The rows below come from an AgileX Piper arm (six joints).
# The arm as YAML. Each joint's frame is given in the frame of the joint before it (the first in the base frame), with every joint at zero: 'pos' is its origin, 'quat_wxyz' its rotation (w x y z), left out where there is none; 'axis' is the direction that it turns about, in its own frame. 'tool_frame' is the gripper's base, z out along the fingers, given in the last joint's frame.
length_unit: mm
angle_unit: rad
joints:
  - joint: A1
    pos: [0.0, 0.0, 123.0]
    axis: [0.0, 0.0, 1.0]
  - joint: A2
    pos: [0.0, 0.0, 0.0]
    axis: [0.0, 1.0, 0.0]
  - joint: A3
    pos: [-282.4, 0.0, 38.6]
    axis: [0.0, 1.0, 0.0]
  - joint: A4
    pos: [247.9, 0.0, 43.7]
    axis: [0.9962, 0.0, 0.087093]
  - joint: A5
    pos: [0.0, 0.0, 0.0]
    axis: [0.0, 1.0, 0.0]
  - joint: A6
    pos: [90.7, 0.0, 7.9]
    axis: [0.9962, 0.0, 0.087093]
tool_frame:
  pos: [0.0, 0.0, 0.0]
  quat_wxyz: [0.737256, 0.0, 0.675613, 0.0]
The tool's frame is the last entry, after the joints.
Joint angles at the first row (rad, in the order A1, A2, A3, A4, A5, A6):
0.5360, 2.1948, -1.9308, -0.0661, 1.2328, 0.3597
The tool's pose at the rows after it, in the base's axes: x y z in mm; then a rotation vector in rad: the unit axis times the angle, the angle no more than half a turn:
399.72 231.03 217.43 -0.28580 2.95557 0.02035
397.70 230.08 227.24 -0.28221 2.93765 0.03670
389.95 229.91 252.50 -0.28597 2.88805 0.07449
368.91 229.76 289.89 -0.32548 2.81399 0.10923
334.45 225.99 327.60 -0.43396 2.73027 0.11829
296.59 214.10 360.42 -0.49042 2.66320 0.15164
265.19 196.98 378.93 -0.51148 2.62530 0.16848
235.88 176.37 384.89 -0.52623 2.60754 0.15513
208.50 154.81 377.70 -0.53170 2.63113 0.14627
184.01 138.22 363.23 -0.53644 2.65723 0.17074
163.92 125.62 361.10 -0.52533 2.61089 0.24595
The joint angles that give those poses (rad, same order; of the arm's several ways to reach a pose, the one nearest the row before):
0.5360, 2.1948, -1.9308, -0.0643, 1.2328, 0.3596
0.5360, 2.1731, -1.9302, -0.0618, 1.2328, 0.3597
0.5440, 2.1166, -1.9284, -0.0595, 1.2328, 0.3597
0.5707, 2.0125, -1.8962, -0.0692, 1.2328, 0.3532
0.6139, 1.8718, -1.8198, -0.0923, 1.2328, 0.3128
0.6480, 1.7198, -1.7296, -0.0971, 1.2347, 0.2957
0.6655, 1.5888, -1.6351, -0.1025, 1.2369, 0.2912
0.6771, 1.4616, -1.5167, -0.1203, 1.2369, 0.2907
0.6770, 1.3422, -1.3768, -0.1159, 1.2408, 0.2906
0.6771, 1.2362, -1.2336, -0.0884, 1.2207, 0.2907
0.6771, 1.1338, -1.1421, -0.0572, 1.1680, 0.2890

